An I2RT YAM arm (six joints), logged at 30 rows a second.
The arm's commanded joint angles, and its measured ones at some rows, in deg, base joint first. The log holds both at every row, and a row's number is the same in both.
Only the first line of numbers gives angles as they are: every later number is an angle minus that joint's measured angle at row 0.
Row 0, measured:
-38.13, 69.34, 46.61, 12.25, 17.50, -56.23
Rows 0 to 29, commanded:
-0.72, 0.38, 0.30, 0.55, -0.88, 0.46
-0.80, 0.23, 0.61, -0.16, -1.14, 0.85
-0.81, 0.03, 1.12, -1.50, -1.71, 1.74
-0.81, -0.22, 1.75, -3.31, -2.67, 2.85
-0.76, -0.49, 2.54, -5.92, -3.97, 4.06
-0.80, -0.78, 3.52, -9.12, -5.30, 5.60
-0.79, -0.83, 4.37, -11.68, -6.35, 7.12
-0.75, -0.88, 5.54, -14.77, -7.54, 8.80
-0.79, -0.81, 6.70, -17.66, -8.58, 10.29
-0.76, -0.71, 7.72, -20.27, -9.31, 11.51
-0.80, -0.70, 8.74, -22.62, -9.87, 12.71
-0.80, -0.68, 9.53, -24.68, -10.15, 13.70
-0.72, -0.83, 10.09, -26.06, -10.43, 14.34
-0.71, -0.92, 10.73, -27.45, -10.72, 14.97
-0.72, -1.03, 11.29, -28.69, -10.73, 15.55
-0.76, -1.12, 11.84, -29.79, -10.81, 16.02
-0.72, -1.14, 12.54, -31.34, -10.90, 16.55
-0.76, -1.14, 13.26, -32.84, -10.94, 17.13
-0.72, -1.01, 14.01, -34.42, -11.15, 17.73
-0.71, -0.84, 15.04, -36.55, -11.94, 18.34
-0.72, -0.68, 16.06, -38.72, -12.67, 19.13
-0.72, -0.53, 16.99, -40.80, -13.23, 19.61
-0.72, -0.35, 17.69, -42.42, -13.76, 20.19
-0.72, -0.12, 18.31, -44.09, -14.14, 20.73
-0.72, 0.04, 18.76, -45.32, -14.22, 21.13
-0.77, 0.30, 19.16, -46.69, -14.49, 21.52
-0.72, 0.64, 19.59, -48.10, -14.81, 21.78
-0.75, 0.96, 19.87, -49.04, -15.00, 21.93
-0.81, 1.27, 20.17, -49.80, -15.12, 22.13
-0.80, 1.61, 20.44, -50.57, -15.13, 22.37
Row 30, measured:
-0.20, 0.31, 18.64, -43.91, -13.34, 19.89
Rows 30 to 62, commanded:
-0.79, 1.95, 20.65, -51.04, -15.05, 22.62
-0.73, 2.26, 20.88, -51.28, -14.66, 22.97
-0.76, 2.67, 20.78, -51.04, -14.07, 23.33
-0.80, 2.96, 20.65, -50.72, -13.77, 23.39
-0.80, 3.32, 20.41, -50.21, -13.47, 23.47
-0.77, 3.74, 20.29, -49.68, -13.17, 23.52
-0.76, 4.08, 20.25, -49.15, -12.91, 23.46
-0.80, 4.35, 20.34, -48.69, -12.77, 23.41
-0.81, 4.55, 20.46, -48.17, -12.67, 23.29
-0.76, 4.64, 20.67, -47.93, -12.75, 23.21
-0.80, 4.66, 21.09, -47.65, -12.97, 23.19
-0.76, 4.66, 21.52, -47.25, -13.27, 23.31
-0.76, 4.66, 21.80, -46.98, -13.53, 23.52
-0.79, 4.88, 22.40, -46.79, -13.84, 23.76
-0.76, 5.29, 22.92, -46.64, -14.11, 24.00
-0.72, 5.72, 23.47, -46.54, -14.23, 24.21
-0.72, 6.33, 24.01, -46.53, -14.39, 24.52
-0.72, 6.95, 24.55, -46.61, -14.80, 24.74
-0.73, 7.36, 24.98, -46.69, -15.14, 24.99
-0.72, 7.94, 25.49, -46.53, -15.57, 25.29
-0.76, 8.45, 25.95, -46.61, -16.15, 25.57
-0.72, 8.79, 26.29, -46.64, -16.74, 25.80
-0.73, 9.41, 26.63, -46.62, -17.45, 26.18
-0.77, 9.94, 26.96, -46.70, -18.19, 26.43
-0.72, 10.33, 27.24, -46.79, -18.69, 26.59
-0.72, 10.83, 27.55, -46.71, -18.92, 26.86
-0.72, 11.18, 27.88, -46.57, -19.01, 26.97
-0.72, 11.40, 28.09, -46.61, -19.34, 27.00
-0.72, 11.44, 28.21, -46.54, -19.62, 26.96
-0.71, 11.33, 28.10, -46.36, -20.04, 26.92
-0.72, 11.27, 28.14, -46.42, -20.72, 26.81
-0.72, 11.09, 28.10, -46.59, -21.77, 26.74
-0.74, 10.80, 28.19, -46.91, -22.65, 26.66
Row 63, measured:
-0.20, 11.15, 26.36, -46.55, -19.06, 25.90
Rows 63 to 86, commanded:
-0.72, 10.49, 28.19, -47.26, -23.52, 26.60
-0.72, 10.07, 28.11, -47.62, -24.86, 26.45
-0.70, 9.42, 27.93, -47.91, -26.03, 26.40
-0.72, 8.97, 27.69, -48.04, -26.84, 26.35
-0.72, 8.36, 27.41, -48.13, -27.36, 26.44
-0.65, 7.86, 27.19, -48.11, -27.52, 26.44
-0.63, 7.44, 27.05, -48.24, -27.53, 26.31
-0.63, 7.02, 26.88, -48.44, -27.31, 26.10
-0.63, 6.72, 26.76, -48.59, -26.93, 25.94
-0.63, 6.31, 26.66, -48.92, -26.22, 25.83
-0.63, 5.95, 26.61, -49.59, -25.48, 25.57
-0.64, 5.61, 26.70, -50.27, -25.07, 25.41
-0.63, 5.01, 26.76, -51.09, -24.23, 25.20
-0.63, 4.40, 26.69, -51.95, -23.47, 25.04
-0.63, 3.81, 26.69, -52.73, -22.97, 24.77
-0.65, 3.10, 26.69, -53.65, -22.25, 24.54
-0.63, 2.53, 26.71, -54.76, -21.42, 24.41
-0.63, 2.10, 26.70, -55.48, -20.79, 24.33
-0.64, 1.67, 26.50, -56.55, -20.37, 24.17
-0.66, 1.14, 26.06, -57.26, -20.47, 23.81
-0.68, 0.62, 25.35, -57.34, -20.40, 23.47
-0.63, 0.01, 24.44, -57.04, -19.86, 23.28
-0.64, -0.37, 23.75, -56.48, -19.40, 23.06
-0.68, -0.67, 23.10, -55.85, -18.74, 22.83
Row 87, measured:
-0.20, 0.63, 25.07, -53.88, -20.88, 24.09
